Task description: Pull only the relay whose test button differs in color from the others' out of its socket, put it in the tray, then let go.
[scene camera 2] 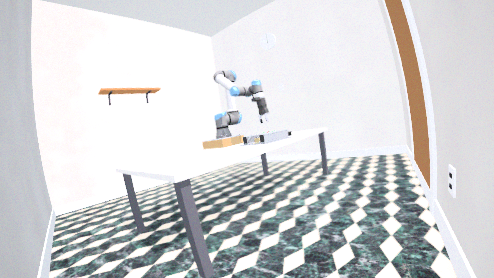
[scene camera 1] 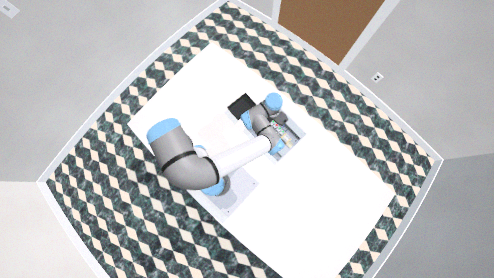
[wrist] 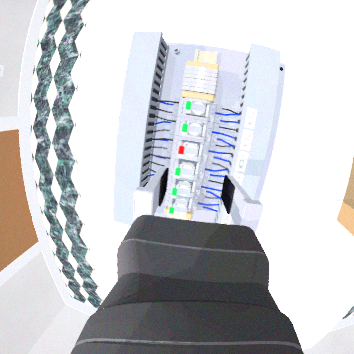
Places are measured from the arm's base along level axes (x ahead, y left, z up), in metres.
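Pixels of known places: gripper, fingertip midpoint: (scene camera 2: 264,122) (scene camera 1: 273,122) (wrist: 194,182); arm's base, link origin: (scene camera 2: 223,137).
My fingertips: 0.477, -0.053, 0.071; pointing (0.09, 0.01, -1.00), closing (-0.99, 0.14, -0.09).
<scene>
For each thing: its top centre in the pictures, then the offset to it from my fingertips, as dx, dy, dz. "spot": a spot on its surface instead.
- relay, top centre: (wrist: 186,150) +0.015, -0.018, -0.076
- grey panel, surface spot: (wrist: 232,62) spot: -0.057, -0.156, -0.143
- black tray, surface spot: (scene camera 1: 241,105) spot: +0.018, +0.255, -0.143
A relay (wrist: 190,150) with a red test button stands in its socket in a row on the grey panel (wrist: 232,62); the other relays in the row, such as the one just above (wrist: 194,128), have green buttons. My gripper (wrist: 194,182) (scene camera 2: 264,120) is open and empty. It hangs above the panel, its fingers on either side of the lower end of the row in the wrist view, with the red-buttoned relay further up the picture. The black tray (scene camera 1: 241,105) sits beside the panel's end in scene camera 1; it does not show in the wrist view.
Grey slotted wire ducts (wrist: 134,125) (wrist: 266,75) stand along both sides of the row, with blue and black wires between. Terminal blocks (wrist: 200,80) continue the row at the top. The arm's base plate (scene camera 1: 242,192) and an orange-sided block (scene camera 2: 222,143) are on the table.
</scene>
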